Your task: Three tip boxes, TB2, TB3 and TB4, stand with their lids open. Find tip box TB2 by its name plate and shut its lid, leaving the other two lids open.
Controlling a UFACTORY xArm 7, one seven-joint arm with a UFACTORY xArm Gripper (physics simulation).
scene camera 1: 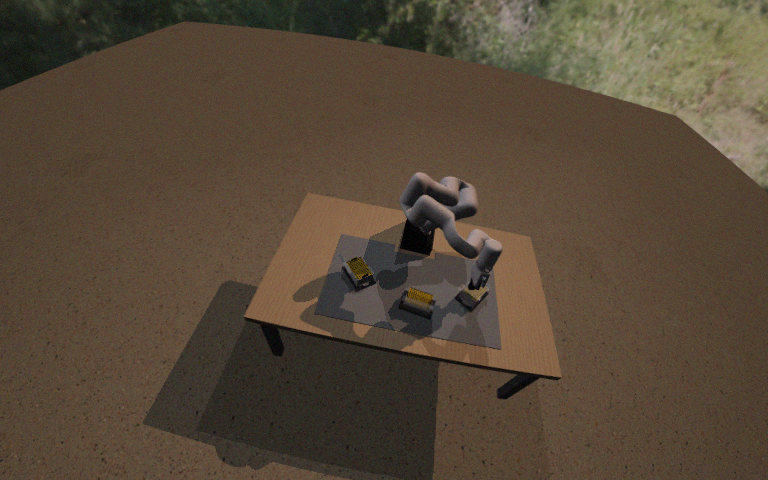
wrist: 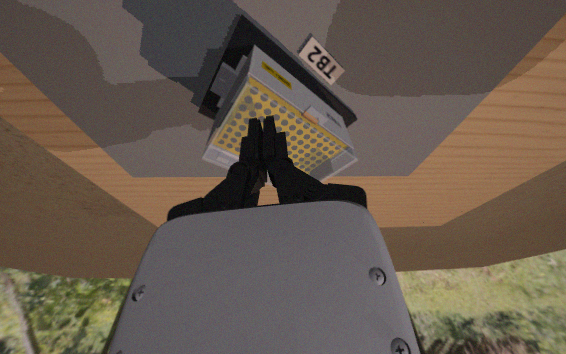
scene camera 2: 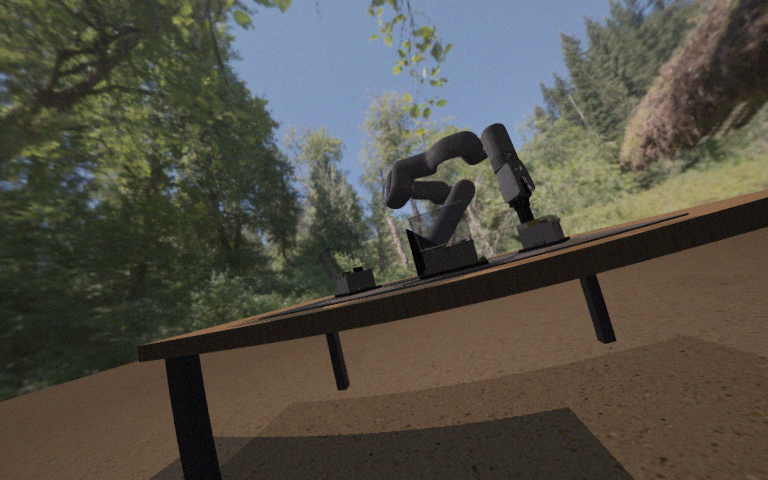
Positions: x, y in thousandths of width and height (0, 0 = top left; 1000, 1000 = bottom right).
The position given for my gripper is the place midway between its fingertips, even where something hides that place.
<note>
In view: my gripper (scene camera 2: 687, 464), a grey mat (wrist: 238, 239), a tip box TB2 (scene camera 2: 715, 486) and a name plate (wrist: 554, 151).
My gripper is seen too in the wrist view (wrist: 469, 374). The tip box TB2 shows as well in the wrist view (wrist: 441, 143).
</note>
